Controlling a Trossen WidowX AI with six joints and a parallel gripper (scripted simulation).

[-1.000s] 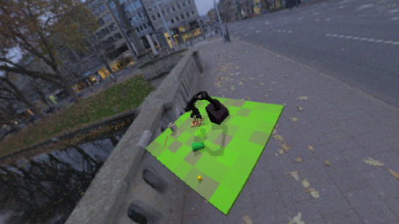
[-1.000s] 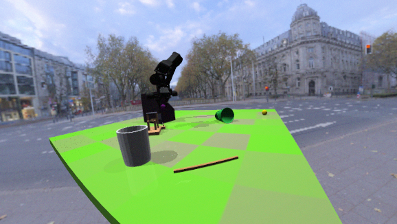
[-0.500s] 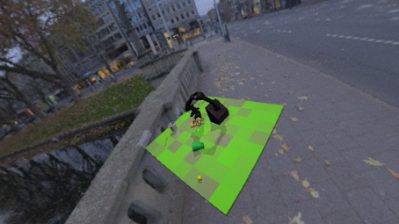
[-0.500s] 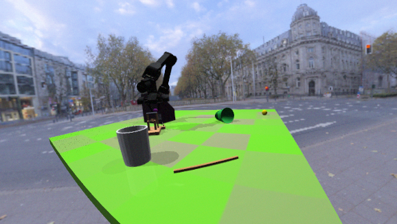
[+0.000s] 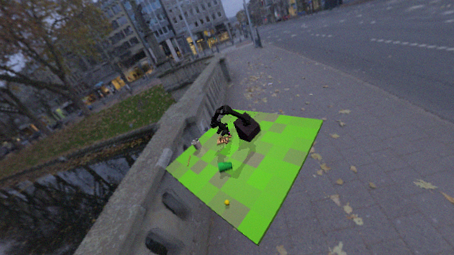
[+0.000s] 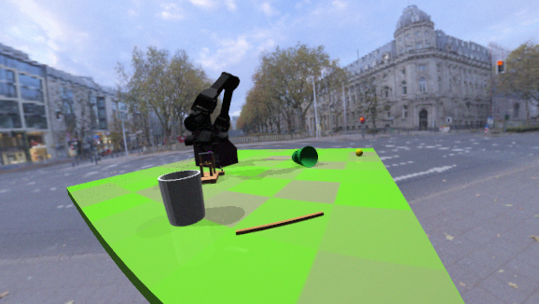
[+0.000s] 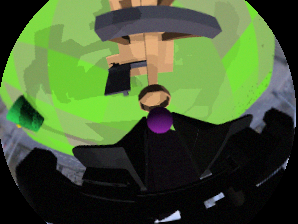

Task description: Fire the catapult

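Now: gripper tip 10 mm below the purple ball. Also, from my gripper tip: thin wooden stick: 490 mm ahead, 240 mm to the right, 80 mm below; then wooden catapult: 50 mm ahead, 40 mm to the right, 30 mm below; then pale grey mug: 290 mm ahead, 310 mm to the right, 50 mm below.
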